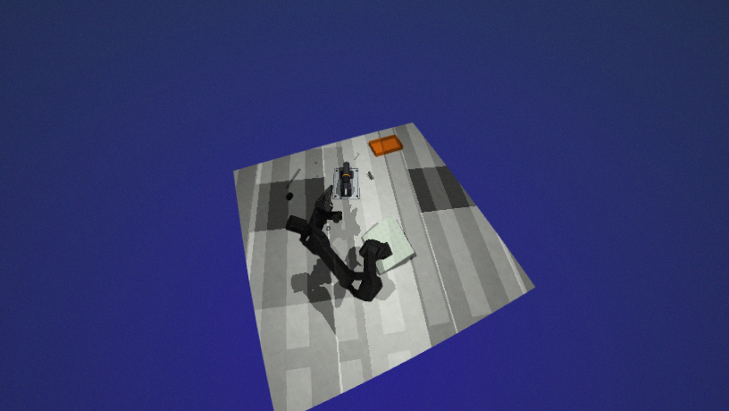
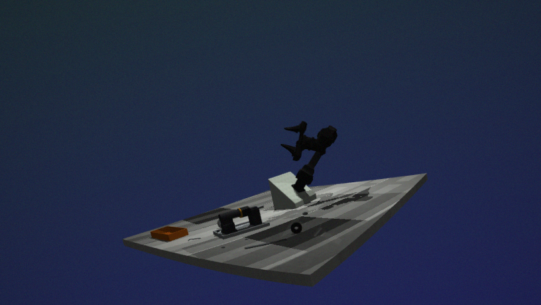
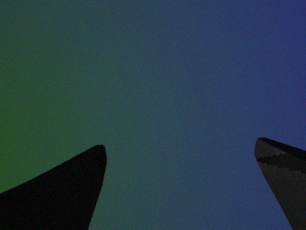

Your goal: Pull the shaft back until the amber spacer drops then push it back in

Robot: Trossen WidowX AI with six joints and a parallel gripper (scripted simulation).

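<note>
The grey shaft lies 21 cm ahead of my gripper tip, 11 cm to the right of it and 30 cm below it. Also, from my gripper tip: orange tray: 46 cm ahead, 48 cm to the right, 37 cm below; thin amber spacer: 25 cm ahead, 13 cm to the right, 30 cm below.
</note>
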